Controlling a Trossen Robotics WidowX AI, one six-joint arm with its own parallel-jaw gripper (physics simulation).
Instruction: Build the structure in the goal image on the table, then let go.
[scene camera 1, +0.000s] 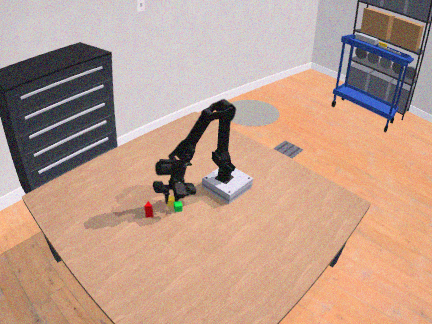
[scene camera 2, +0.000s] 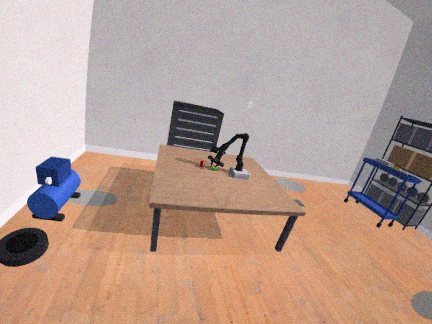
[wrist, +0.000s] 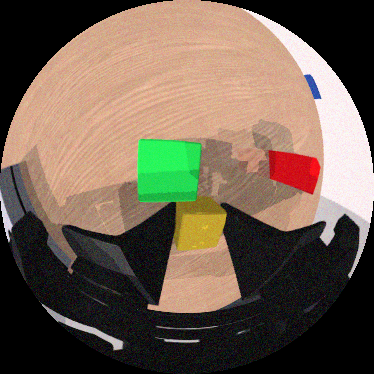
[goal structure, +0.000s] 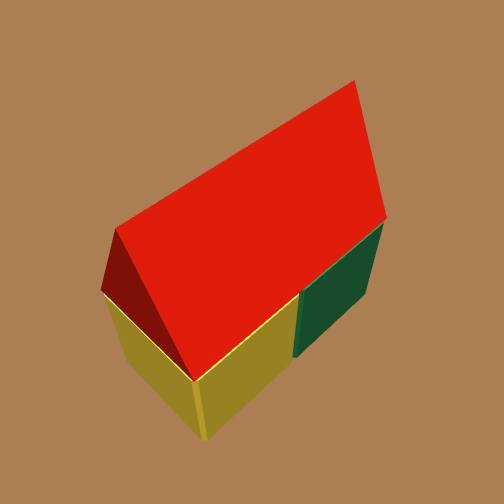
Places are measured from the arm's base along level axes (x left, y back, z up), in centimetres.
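Where they show: gripper, between the fingertips: (scene camera 1: 170, 203) (scene camera 2: 212, 167) (wrist: 198, 207); arm's base, origin of its link: (scene camera 1: 224, 177) (scene camera 2: 238, 169).
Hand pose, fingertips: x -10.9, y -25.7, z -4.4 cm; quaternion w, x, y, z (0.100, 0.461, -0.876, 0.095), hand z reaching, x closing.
Things, the pixels of their top centre, and the offset from my fingertips. Level surfaces: height alone.
- yellow cube, centre of its top: (wrist: 203, 233) (scene camera 1: 170, 198) dz +2.2, dx -0.6, dy +0.8 cm
- green cube, centre of its top: (wrist: 169, 171) (scene camera 1: 177, 203) (scene camera 2: 214, 167) dz +2.1, dx +4.2, dy +0.2 cm
- red block, centre of its top: (wrist: 315, 178) (scene camera 1: 148, 203) (scene camera 2: 202, 160) dz +5.4, dx -3.2, dy -10.8 cm
- wooden table, height of its surface: dz -1.1 cm
A yellow cube (scene camera 1: 171, 200) (wrist: 200, 230) is between the fingertips, at table height as far as I can tell. My gripper (scene camera 1: 172, 198) (wrist: 198, 207) points down and is shut on the yellow cube, with a finger against each of two opposite sides. A green cube (scene camera 1: 178, 206) (scene camera 2: 214, 169) (wrist: 169, 170) sits on the table right beside the yellow cube; whether they touch is hard to tell. A red block (scene camera 1: 148, 210) (scene camera 2: 201, 164) (wrist: 293, 171) with a pointed top stands upright on the table, apart from both cubes. The yellow cube is hard to make out in scene camera 2.
The arm's light grey base (scene camera 1: 227, 185) (scene camera 2: 240, 173) stands on the wooden table (scene camera 1: 225, 260) (scene camera 2: 200, 192), to the right of the cubes in scene camera 1. A dark drawer cabinet (scene camera 1: 65, 120) (scene camera 2: 196, 125) stands behind the table. A blue cart (scene camera 1: 367, 104) stands off to the right.
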